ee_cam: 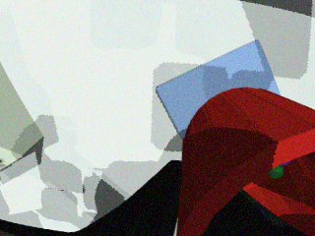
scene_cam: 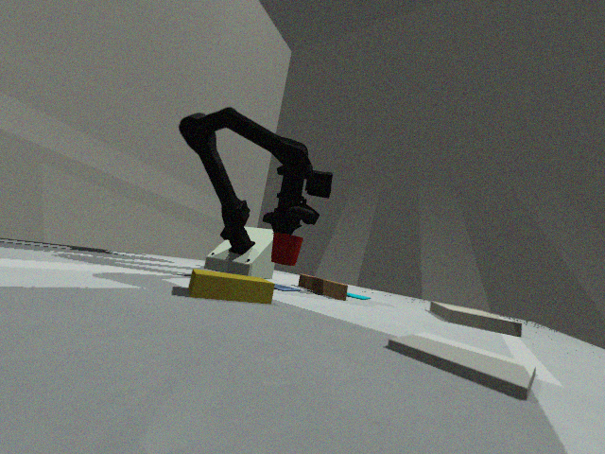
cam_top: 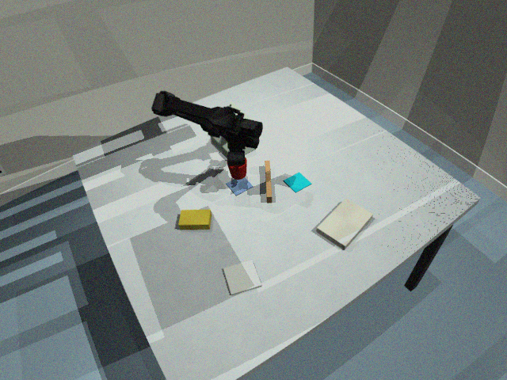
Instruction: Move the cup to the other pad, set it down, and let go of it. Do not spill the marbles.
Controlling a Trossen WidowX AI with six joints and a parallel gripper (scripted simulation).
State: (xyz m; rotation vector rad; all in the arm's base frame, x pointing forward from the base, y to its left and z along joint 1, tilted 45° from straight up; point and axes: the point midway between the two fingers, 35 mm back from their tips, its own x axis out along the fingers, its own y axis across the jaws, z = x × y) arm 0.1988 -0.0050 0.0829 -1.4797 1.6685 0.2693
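Now: the green marble 4 cm ahead of my gripper tip, 3 cm to the right of it and 2 cm below it. From my gripper tip the other things lie so: blue pad (10 cm below, 3 cm ahead, 2 cm to the right); then wooden bar (8 cm to the left, 8 cm below, 8 cm ahead); then red cup (3 cm ahead, 2 cm to the right).
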